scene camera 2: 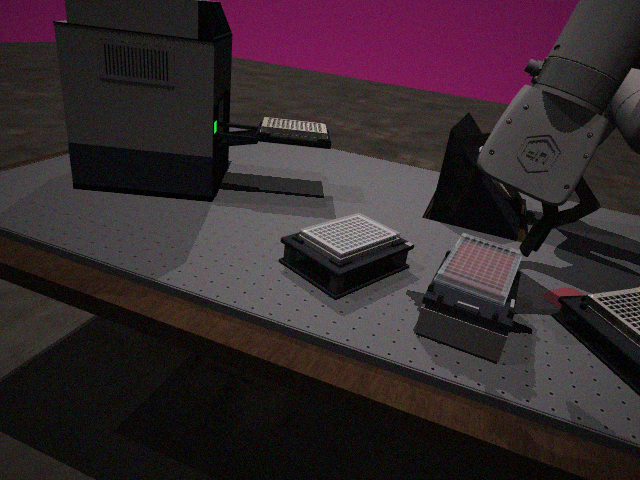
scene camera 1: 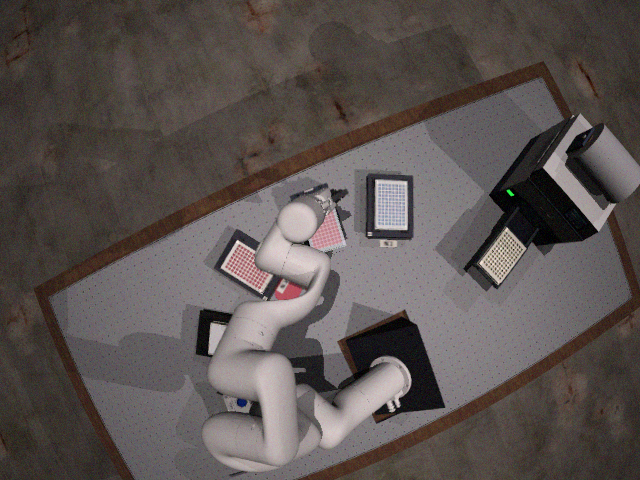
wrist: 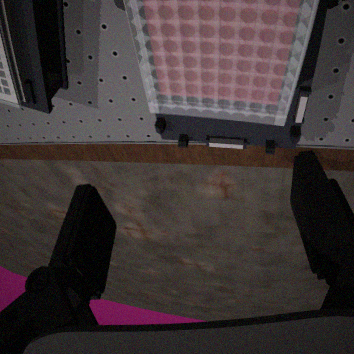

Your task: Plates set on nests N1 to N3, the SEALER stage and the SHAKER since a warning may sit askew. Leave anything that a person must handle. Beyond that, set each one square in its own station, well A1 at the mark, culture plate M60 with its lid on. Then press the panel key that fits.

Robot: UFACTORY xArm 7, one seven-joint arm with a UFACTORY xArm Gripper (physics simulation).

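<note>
A pink-welled plate under a clear cover (scene camera 1: 329, 232) (scene camera 2: 480, 268) (wrist: 220, 55) lies on a dark clipped stage (wrist: 230, 131); in the wrist view its near edge runs almost parallel to the stage, set slightly left. My gripper (wrist: 194, 191) is open and empty, its fingertips short of the plate's near edge. A blue-welled plate (scene camera 1: 391, 204) (scene camera 2: 348, 235) sits about square on a dark nest (scene camera 1: 370, 206) (scene camera 2: 336, 284). A red-welled plate (scene camera 1: 247, 264) (scene camera 2: 622, 307) on another nest is partly hidden by the arm. A cream plate (scene camera 1: 501, 256) (scene camera 2: 294, 125) rests on the machine's extended tray. Plate labels are unreadable.
The tall machine (scene camera 1: 555, 186) (scene camera 2: 142, 113) shows a green light. A red patch (scene camera 1: 289, 291) (scene camera 2: 566, 295) lies beside the red plate's nest. A black holder (scene camera 1: 203, 333) bears a white item. A blue button (scene camera 1: 241, 402) shows beside the arm. A black wedge (scene camera 1: 398, 341) (scene camera 2: 460, 191) stands near the arm's base.
</note>
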